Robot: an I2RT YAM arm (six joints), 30 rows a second.
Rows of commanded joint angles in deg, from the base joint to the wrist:
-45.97 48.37 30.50 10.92 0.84 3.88
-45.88 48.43 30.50 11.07 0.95 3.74
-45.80 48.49 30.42 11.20 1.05 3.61
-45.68 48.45 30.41 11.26 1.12 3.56
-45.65 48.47 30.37 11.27 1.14 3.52
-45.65 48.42 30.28 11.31 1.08 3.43
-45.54 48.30 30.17 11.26 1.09 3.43
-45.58 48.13 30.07 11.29 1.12 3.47
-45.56 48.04 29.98 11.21 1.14 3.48
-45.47 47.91 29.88 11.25 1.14 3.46
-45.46 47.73 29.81 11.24 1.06 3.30
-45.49 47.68 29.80 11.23 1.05 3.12
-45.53 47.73 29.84 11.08 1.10 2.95
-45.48 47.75 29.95 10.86 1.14 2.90
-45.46 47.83 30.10 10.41 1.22 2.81
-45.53 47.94 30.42 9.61 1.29 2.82
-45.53 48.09 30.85 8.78 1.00 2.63
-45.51 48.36 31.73 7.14 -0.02 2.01
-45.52 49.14 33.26 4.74 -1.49 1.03
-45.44 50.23 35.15 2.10 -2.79 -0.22
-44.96 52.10 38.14 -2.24 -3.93 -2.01
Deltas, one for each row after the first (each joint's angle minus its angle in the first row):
0.09 0.06 0.00 0.15 0.11 -0.14
0.17 0.12 -0.08 0.28 0.21 -0.27
0.29 0.08 -0.09 0.34 0.28 -0.32
0.32 0.10 -0.13 0.35 0.30 -0.36
0.32 0.05 -0.22 0.39 0.24 -0.45
0.43 -0.07 -0.33 0.34 0.25 -0.45
0.39 -0.24 -0.43 0.37 0.28 -0.41
0.41 -0.33 -0.52 0.29 0.30 -0.40
0.50 -0.46 -0.62 0.33 0.30 -0.42
0.51 -0.64 -0.69 0.32 0.22 -0.58
0.48 -0.69 -0.70 0.31 0.21 -0.76
0.44 -0.64 -0.66 0.16 0.26 -0.93
0.49 -0.62 -0.55 -0.06 0.30 -0.98
0.51 -0.54 -0.40 -0.51 0.38 -1.07
0.44 -0.43 -0.08 -1.31 0.45 -1.06
0.44 -0.28 0.35 -2.14 0.16 -1.25
0.46 -0.01 1.23 -3.78 -0.86 -1.87
0.45 0.77 2.76 -6.18 -2.33 -2.85
0.53 1.86 4.65 -8.82 -3.63 -4.10
1.01 3.73 7.64 -13.16 -4.77 -5.89

